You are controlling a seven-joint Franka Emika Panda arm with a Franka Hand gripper.
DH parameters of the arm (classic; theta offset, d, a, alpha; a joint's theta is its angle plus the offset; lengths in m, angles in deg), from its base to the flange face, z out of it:
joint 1: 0 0.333 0 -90
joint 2: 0 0 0 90
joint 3: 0 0.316 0.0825 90
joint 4: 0 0 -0.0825 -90
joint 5: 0 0.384 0 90
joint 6: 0 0 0.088 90
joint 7: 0 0.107 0 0
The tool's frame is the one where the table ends.
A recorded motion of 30 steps. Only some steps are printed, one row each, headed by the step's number.
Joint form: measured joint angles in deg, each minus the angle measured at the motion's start. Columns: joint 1, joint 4, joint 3, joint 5, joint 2, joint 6, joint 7.
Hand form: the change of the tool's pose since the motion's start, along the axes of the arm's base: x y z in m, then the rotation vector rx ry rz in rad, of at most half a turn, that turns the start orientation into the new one. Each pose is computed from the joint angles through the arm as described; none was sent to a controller.
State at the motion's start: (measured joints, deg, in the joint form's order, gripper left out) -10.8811 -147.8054 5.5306 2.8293 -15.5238 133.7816 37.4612
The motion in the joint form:
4: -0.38 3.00 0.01 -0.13 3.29 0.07 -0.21
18: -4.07 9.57 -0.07 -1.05 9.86 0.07 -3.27
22: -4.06 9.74 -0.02 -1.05 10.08 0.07 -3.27
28: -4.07 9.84 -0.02 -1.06 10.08 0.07 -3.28
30: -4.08 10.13 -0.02 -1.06 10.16 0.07 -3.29
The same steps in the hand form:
4: 0.0170 -0.0042 -0.0022 0.0039 0.0032 -0.0001
18: 0.0499 -0.0390 -0.0057 0.0018 0.0024 0.0001
22: 0.0510 -0.0386 -0.0063 0.0022 0.0032 0.0012
28: 0.0515 -0.0388 -0.0055 0.0018 0.0015 0.0013
30: 0.0530 -0.0391 -0.0040 0.0013 -0.0021 0.0014

